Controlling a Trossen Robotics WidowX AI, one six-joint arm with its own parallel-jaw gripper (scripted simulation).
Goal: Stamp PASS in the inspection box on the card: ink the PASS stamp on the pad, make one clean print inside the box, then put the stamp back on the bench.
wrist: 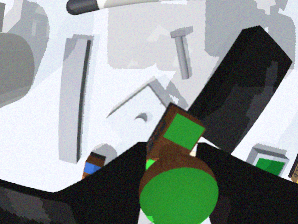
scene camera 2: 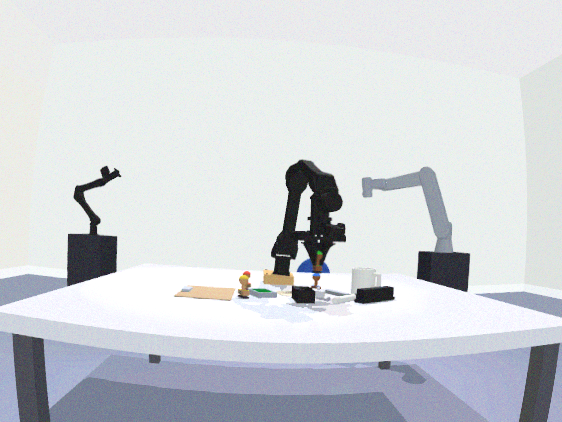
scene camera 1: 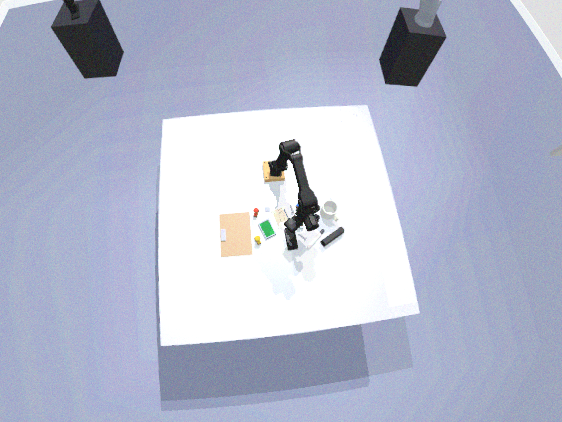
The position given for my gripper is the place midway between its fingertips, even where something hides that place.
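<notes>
You'd find my gripper at (scene camera 2: pixel 317 265), and the wrist view has the gripper too, at (wrist: pixel 171 150). I can also see a black block (wrist: pixel 235 96).
</notes>
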